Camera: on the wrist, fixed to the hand. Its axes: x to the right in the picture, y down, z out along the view.
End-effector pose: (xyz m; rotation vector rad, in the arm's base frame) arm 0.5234 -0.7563 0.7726 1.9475 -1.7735 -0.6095
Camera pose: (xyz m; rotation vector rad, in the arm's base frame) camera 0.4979 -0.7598 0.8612 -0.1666 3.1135 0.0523
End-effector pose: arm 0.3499 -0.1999 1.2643 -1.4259 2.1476 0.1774
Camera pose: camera 0.2649 -0.1900 1.2989 0.6117 2.0980 0.4044
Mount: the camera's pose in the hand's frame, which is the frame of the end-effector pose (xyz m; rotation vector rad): -0.0014 0.0729 -0.0566 0.5139 -0.5041 1.4864
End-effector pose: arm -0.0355 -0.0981 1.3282 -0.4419 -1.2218 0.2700
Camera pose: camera 0.0201 -0.0445 1.2777 -0.7844 -1.0178 2.0052
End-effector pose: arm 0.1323 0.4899 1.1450 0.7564 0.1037 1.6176
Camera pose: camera 0.0406 0.4929 1.1351 -1.6333 0.4906 -2.3781
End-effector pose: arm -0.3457 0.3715 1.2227 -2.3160 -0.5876 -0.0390
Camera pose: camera -0.3081 0.2875 1.2160 -1.7141 0.8935 1.2246
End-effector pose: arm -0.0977 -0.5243 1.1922 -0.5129 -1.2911 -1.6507
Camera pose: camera -0.0223 -0.5750 1.2084 -1.1919 -1.0691 0.0513
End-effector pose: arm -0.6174 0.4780 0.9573 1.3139 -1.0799 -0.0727
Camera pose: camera -0.6177 0.5440 1.0218 0.6099 -2.3755 1.0826
